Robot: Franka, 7 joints.
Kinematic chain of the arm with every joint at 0, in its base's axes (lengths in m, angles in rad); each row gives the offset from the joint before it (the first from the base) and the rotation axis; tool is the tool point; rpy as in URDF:
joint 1: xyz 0 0 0.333 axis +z
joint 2: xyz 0 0 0 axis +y
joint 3: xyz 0 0 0.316 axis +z
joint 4: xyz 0.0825 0 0 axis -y
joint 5: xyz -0.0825 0 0.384 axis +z
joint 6: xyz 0 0 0 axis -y
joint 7: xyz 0.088 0 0 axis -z
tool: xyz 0 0 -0.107 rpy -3.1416 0 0
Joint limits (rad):
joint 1: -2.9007..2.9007
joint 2: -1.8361..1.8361
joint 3: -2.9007..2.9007
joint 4: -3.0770..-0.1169
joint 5: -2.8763..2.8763
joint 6: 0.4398..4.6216
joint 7: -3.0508..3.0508
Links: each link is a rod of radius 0.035 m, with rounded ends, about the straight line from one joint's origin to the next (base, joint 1, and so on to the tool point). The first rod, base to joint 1, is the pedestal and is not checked.
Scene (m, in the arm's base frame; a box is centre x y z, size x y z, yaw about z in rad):
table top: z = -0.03
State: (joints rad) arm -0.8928 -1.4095 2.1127 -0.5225 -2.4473 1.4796 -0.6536
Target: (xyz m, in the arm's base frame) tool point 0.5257 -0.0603 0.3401
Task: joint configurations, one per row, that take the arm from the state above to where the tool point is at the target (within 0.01 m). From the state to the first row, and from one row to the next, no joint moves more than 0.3 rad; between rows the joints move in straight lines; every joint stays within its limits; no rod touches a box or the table.
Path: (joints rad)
1: -1.0300 -1.4041 2.0651 -0.7813 -2.3896 1.4877 -0.6536
2: -1.1671 -1.3987 2.0176 -1.0401 -2.3320 1.4958 -0.6536
3: -1.3043 -1.3933 1.9700 -1.2988 -2.2743 1.5039 -0.6536
4: -1.4415 -1.3879 1.9224 -1.5576 -2.2167 1.5120 -0.6536
5: -1.5787 -1.3825 1.8749 -1.8164 -2.1590 1.5202 -0.6536
6: -1.7158 -1.3771 1.8273 -2.0752 -2.1014 1.5283 -0.6536
7: -1.8530 -1.3717 1.7797 -2.3340 -2.0437 1.5364 -0.6536

